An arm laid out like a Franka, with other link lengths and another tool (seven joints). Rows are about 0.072 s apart.
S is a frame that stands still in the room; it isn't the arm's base.
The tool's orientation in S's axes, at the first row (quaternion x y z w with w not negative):
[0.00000, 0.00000, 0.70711, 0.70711]
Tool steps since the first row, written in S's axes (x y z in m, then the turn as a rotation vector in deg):
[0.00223, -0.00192, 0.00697, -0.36, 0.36, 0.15]
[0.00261, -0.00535, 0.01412, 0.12, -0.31, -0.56]
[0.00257, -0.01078, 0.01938, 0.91, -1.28, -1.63]
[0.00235, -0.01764, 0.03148, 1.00, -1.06, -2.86]
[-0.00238, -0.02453, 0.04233, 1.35, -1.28, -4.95]
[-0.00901, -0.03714, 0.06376, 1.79, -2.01, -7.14]
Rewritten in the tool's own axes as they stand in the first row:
[-0.00192, -0.00223, 0.00697, 0.36, 0.36, 0.15]
[-0.00535, -0.00261, 0.01412, -0.31, -0.12, -0.56]
[-0.01078, -0.00257, 0.01938, -1.28, -0.91, -1.63]
[-0.01764, -0.00235, 0.03148, -1.06, -1.00, -2.86]
[-0.02453, 0.00238, 0.04233, -1.28, -1.35, -4.95]
[-0.03714, 0.00901, 0.06376, -2.01, -1.79, -7.14]

